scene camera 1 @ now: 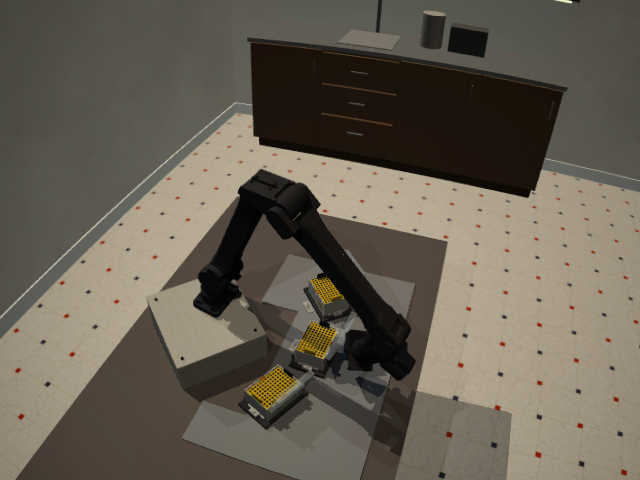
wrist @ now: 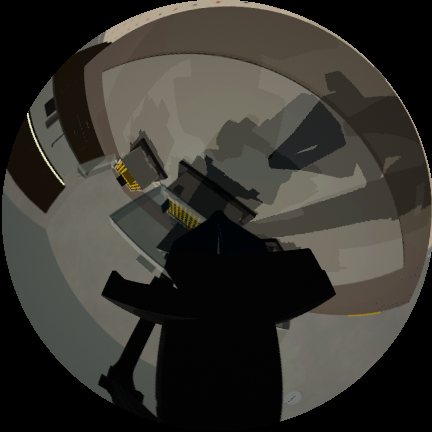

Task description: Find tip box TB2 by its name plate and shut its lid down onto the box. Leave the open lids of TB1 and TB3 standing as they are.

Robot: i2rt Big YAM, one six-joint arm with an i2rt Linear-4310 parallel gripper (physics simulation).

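Places are measured from the arm's base along level axes (x back, y right, z up), in centimetres.
Pixels of known places: gripper, fingertip midpoint: (scene camera 1: 345, 354) (wrist: 217, 215); arm's base, link origin: (scene camera 1: 216, 297).
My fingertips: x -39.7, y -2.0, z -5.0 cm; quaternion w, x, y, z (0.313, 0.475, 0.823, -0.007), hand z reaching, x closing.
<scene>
Ahead of a thing's pixels: the offset from my fingertips to its top centre. "spot": to the spot under its first point. Level surfaces: height alone.
Three tip boxes with yellow racks stand in a row: a back box {dx +16.2, dy -21.6, dz -0.2 cm} (scene camera 1: 324, 290) (wrist: 141, 165), a middle box (scene camera 1: 316, 341) (wrist: 183, 213) and a front box {dx +12.5, dy +17.7, dz +0.7 cm} (scene camera 1: 272, 390). Their name plates are too small or hidden to read. The middle box's clear lid {spot: dx +1.3, dy -5.2, dz +5.7 cm} (wrist: 142, 227) stands open. The back box's clear lid {spot: dx +13.0, dy -30.1, dz +3.0 cm} (wrist: 97, 165) and the front box's clear lid {spot: dx +3.6, dy +18.0, dz +6.9 cm} (scene camera 1: 303, 383) stand open too. My gripper (scene camera 1: 341, 351) (wrist: 217, 215) is shut and empty, low on the lid side of the middle box. I cannot tell whether it touches the lid. In the wrist view it hides most of the front box.
The boxes stand on a grey sheet {dz -6.8 cm} (scene camera 1: 320, 439) on a brown mat {dz -7.0 cm} (scene camera 1: 129, 439). My arm rises from a pale pedestal (scene camera 1: 206, 343) left of the boxes and passes over the back box. A dark cabinet (scene camera 1: 439, 113) stands far behind.
</scene>
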